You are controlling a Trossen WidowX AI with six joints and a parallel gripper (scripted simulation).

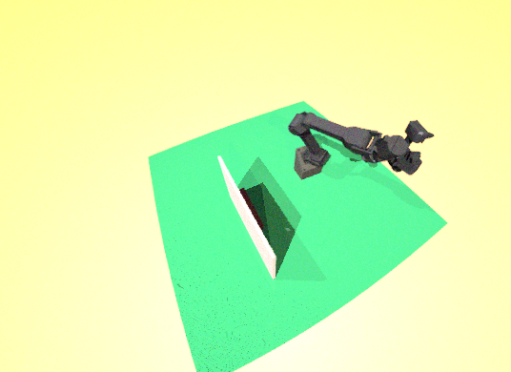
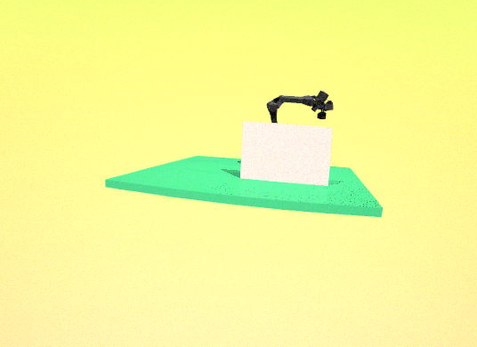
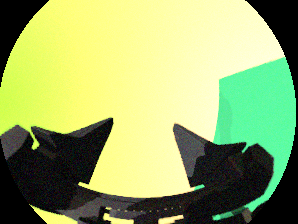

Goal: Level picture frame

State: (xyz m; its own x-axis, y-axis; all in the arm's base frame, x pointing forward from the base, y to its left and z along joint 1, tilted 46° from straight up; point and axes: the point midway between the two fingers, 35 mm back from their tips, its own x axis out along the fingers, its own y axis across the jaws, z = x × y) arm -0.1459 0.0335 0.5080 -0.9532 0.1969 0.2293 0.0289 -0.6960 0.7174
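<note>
Now: the picture frame 58 cm ahead of my gripper tip, 30 cm below it and 21 cm to the right of it. Also, from my gripper tip: wall panel: 59 cm ahead, 31 cm below, 20 cm to the right.
</note>
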